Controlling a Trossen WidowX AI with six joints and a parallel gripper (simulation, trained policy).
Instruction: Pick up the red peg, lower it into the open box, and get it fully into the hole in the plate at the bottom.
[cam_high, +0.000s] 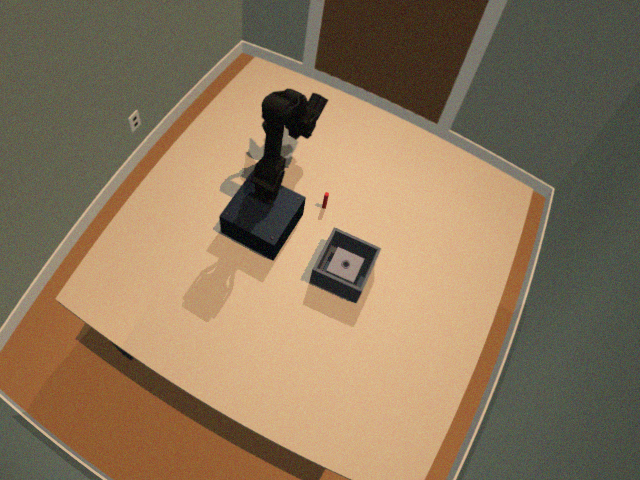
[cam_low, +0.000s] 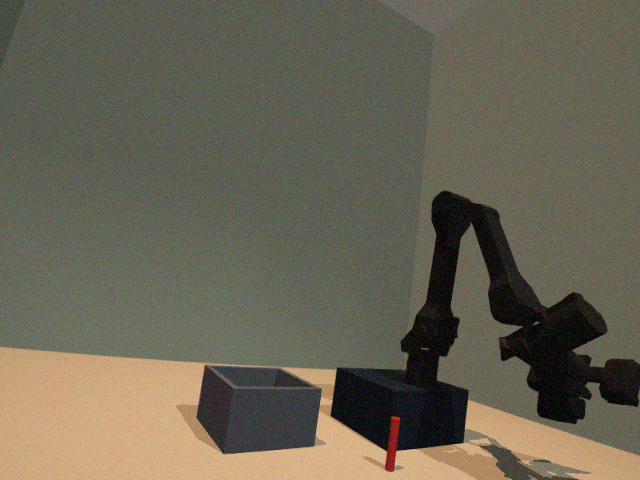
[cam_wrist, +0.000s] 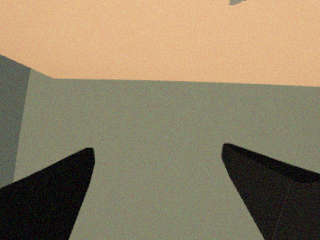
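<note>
Now: gripper tip 29 cm short of the red peg, 22 cm to the left of it and 10 cm above it. The rest, counted from my gripper tip: dark blue box 42 cm ahead, 43 cm to the right, 12 cm below; then light grey plate 42 cm ahead, 43 cm to the right, 10 cm below.
</note>
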